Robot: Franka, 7 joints.
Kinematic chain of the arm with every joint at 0, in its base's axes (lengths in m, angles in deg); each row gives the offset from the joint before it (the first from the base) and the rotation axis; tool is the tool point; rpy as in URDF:
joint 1: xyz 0 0 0.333 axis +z
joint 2: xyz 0 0 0 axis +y
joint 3: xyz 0 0 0.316 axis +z
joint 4: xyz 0.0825 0 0 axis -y
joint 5: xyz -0.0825 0 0.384 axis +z
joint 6: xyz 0 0 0 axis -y
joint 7: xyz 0.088 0 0 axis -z
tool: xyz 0 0 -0.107 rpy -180 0 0
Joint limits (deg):
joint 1: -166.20..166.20
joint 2: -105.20..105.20
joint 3: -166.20..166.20
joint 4: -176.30..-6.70
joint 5: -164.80..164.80
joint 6: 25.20..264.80
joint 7: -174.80..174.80
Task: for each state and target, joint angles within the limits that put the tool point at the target. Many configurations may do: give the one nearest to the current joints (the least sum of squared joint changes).
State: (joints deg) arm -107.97 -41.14 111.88 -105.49 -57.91 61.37 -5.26
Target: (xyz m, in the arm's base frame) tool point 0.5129 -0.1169 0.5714
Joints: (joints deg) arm -117.50 -34.99 100.39 -98.70 -61.78 63.52 -5.26
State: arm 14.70 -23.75 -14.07 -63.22 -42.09 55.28 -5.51
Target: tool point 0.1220 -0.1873 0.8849
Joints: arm 10.34 -36.27 -16.39 -73.85 -38.86 42.00 -5.51
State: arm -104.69 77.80 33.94 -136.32 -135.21 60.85 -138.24
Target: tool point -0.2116 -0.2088 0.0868
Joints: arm -120.92 46.09 6.80 -157.18 -120.63 43.63 -138.24
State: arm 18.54 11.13 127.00 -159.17 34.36 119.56 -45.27
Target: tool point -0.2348 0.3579 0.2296
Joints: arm 4.99 -8.44 117.92 -144.66 34.69 130.26 -45.27
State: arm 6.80 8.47 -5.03 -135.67 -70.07 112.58 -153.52
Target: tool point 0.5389 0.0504 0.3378
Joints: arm 11.58 7.10 -0.31 -125.59 -71.21 115.35 -153.52
